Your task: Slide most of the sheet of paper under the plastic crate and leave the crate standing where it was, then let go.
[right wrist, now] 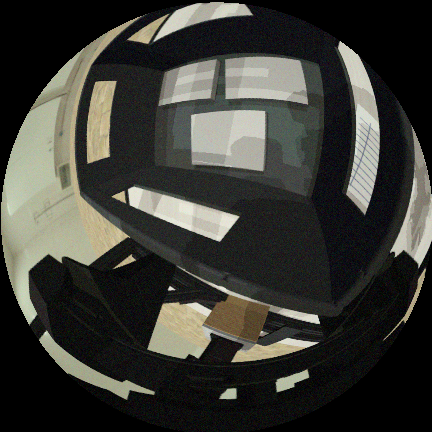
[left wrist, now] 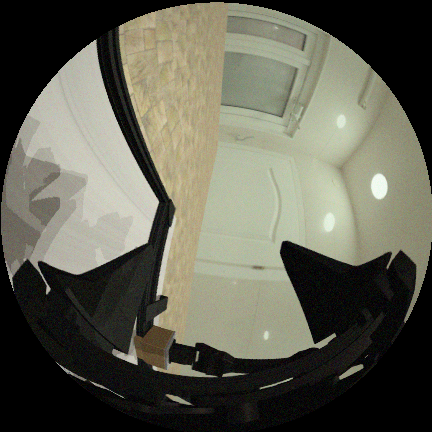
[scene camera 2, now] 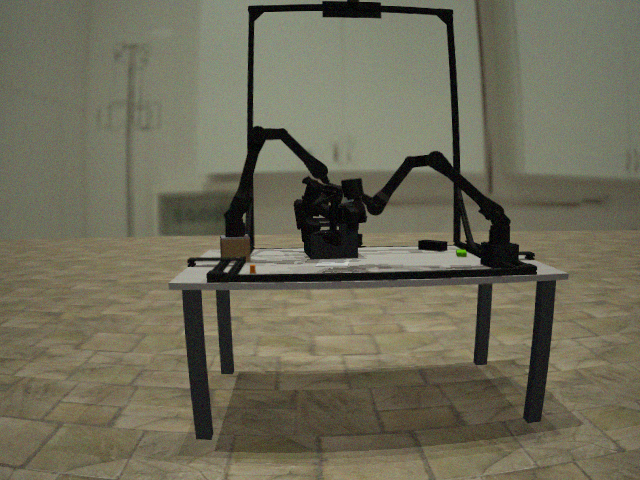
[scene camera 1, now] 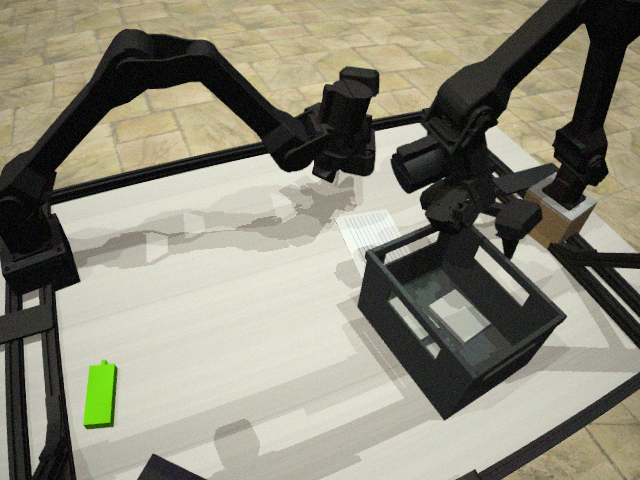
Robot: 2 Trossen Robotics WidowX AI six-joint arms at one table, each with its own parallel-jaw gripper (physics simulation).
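Note:
The dark plastic crate stands upright on the table at the right. The lined sheet of paper lies flat by the crate's far left corner; part of it pokes out and the rest runs under the crate. In the right wrist view the paper shows through a slot in the crate wall. My right gripper is open and empty, and straddles the crate's far rim. My left gripper is open and empty. It hangs above the table behind the paper and touches nothing.
A green block lies at the table's near left. A brown box sits at the right edge behind the crate. A black rail runs along the table's back edge.

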